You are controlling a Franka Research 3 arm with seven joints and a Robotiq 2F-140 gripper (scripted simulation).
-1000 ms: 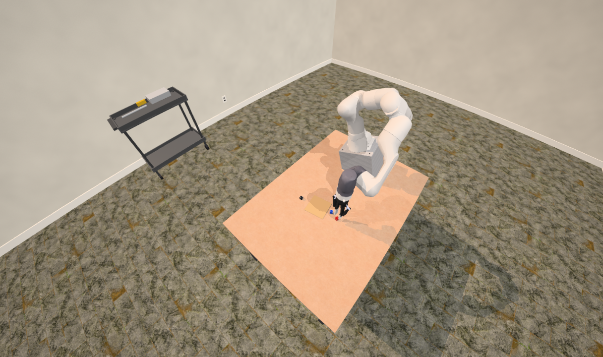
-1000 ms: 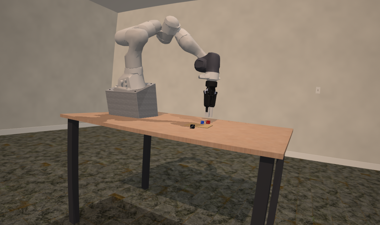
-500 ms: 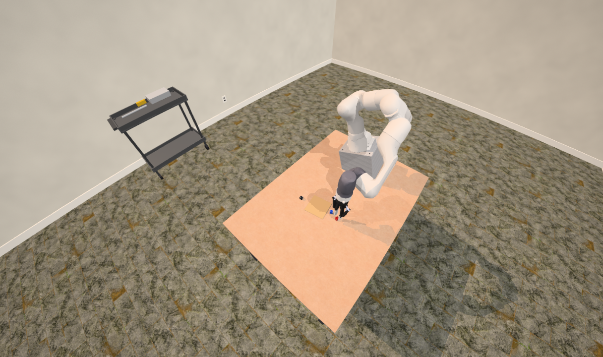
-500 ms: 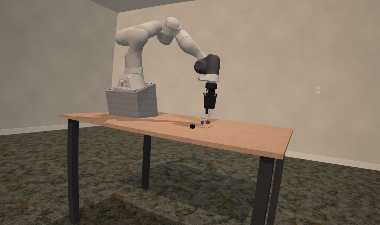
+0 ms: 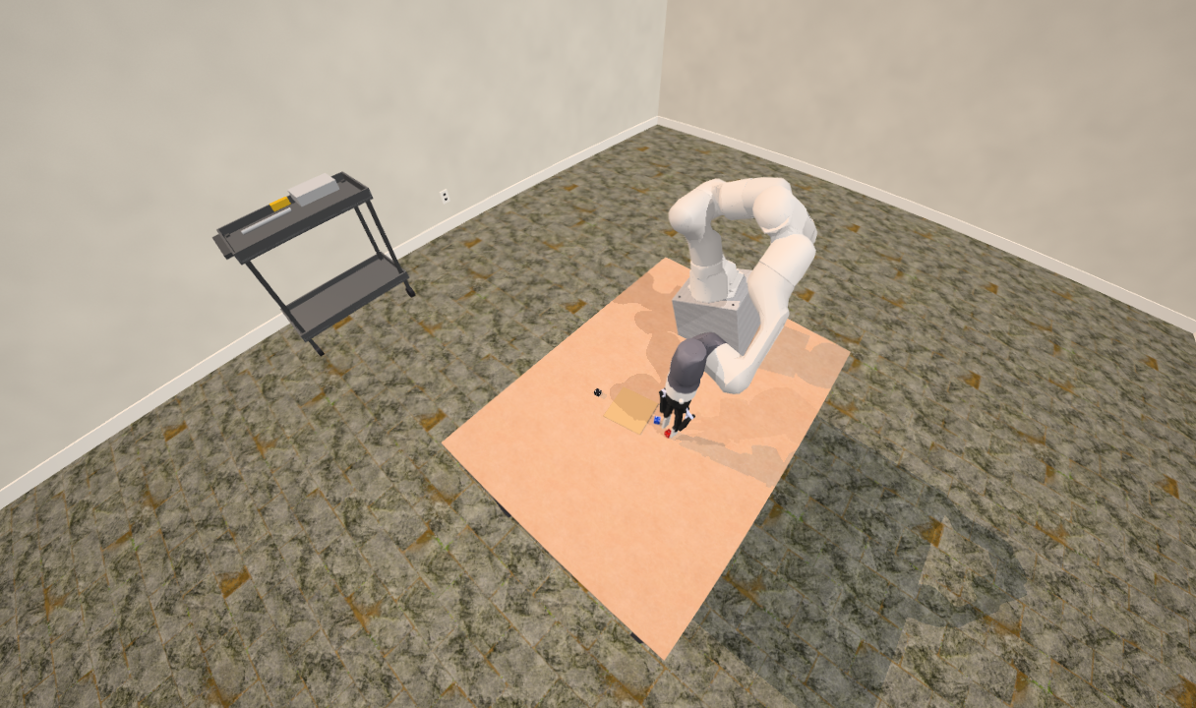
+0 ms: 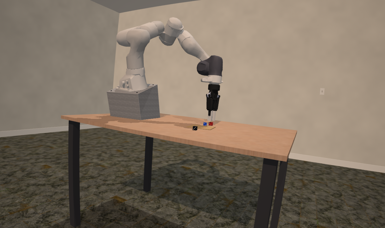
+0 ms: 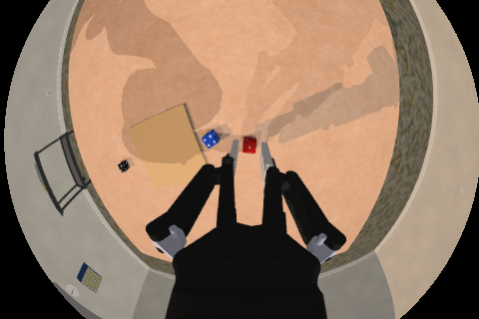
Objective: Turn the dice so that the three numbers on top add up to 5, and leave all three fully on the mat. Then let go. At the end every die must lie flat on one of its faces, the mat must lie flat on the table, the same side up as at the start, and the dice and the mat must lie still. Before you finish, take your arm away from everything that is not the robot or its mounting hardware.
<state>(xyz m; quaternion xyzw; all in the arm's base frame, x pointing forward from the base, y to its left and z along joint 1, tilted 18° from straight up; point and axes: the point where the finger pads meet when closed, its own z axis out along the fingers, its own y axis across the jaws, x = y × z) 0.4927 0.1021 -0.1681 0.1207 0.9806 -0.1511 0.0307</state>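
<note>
The red die is 50 mm below my hand. Round my hand: blue die: 20 mm behind, 60 mm to the right, 50 mm below; black die: 10 mm ahead, 290 mm to the right, 50 mm below; tan mat: 150 mm to the right, 60 mm below.
</note>
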